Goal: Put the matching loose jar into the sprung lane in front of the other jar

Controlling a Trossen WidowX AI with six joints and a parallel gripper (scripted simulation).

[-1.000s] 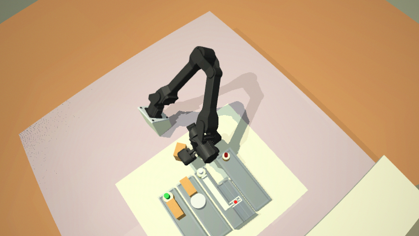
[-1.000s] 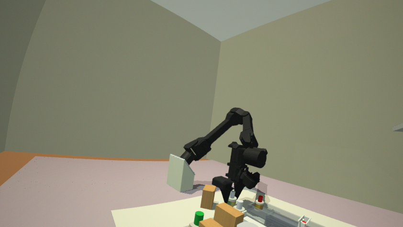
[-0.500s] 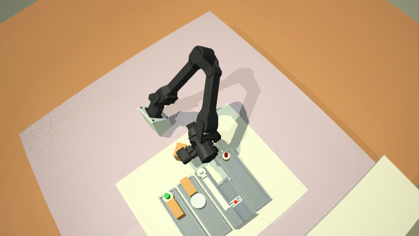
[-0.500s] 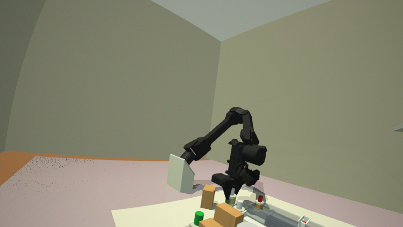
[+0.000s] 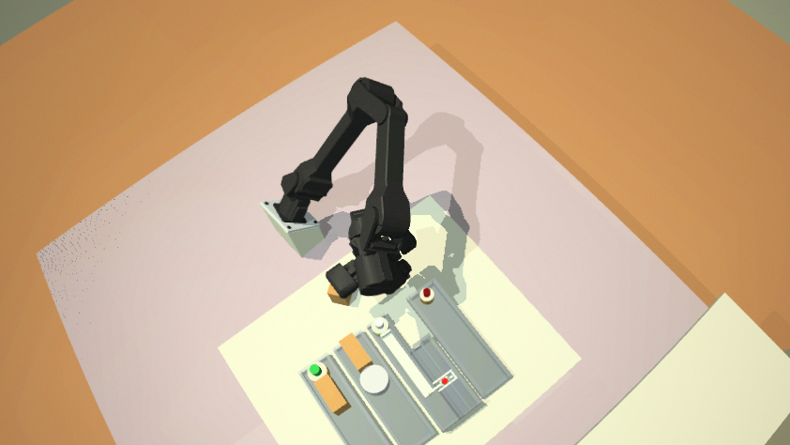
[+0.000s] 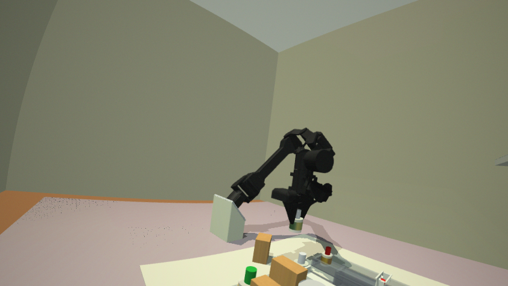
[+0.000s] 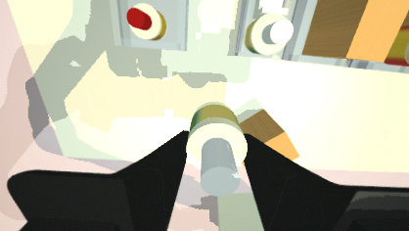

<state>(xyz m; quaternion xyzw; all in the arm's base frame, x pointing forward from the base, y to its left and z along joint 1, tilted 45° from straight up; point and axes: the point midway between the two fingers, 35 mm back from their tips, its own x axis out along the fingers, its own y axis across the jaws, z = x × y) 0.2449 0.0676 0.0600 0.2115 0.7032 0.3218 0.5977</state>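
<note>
My gripper tip is 220 mm short of the lane, 10 mm to the left of it and 100 mm above it. From my gripper tip the other things lie so: red mark: 260 mm ahead, 50 mm below.
</note>
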